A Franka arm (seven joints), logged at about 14 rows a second.
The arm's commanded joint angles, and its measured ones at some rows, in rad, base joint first. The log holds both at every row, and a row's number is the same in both.
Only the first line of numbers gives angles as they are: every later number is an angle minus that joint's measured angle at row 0.
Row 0, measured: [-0.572 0.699 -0.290 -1.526 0.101 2.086 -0.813]
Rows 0 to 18, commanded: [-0.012 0.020 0.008 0.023 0.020 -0.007 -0.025]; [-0.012 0.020 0.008 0.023 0.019 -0.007 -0.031]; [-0.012 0.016 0.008 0.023 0.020 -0.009 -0.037]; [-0.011 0.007 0.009 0.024 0.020 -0.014 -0.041]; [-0.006 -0.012 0.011 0.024 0.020 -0.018 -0.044]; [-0.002 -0.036 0.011 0.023 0.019 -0.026 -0.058]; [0.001 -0.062 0.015 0.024 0.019 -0.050 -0.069]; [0.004 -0.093 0.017 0.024 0.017 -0.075 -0.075]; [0.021 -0.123 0.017 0.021 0.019 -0.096 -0.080]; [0.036 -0.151 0.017 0.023 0.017 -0.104 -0.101]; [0.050 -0.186 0.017 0.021 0.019 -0.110 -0.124]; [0.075 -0.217 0.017 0.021 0.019 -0.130 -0.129]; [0.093 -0.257 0.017 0.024 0.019 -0.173 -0.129]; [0.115 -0.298 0.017 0.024 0.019 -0.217 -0.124]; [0.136 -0.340 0.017 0.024 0.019 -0.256 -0.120]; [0.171 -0.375 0.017 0.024 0.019 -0.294 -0.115]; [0.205 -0.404 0.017 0.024 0.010 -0.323 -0.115]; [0.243 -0.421 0.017 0.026 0.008 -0.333 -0.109]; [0.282 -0.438 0.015 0.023 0.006 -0.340 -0.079]
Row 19, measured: [0.219 -0.396 0.024 0.049 0.003 -0.324 -0.097]
